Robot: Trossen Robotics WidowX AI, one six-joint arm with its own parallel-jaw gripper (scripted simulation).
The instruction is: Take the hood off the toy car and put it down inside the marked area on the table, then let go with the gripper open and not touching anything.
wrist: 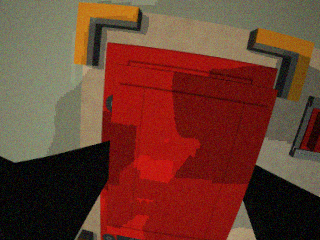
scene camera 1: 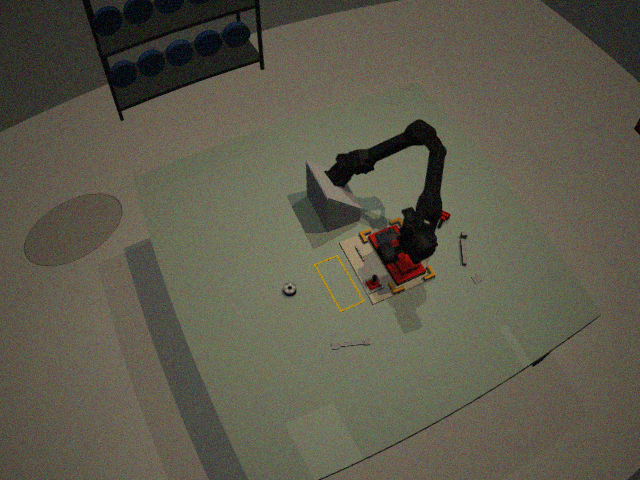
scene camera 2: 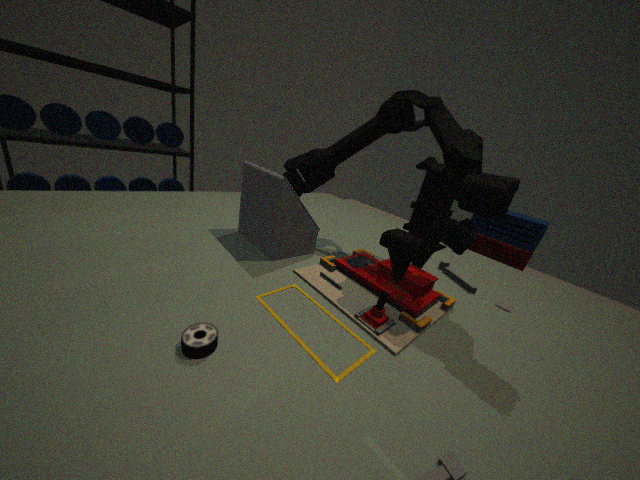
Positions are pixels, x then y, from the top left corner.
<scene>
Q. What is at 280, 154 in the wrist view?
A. A beige base plate.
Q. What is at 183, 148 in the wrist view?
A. A red hood.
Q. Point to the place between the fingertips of my gripper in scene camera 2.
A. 405, 277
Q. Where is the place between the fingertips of my gripper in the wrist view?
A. At 178, 159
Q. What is my gripper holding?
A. A red hood.
</scene>
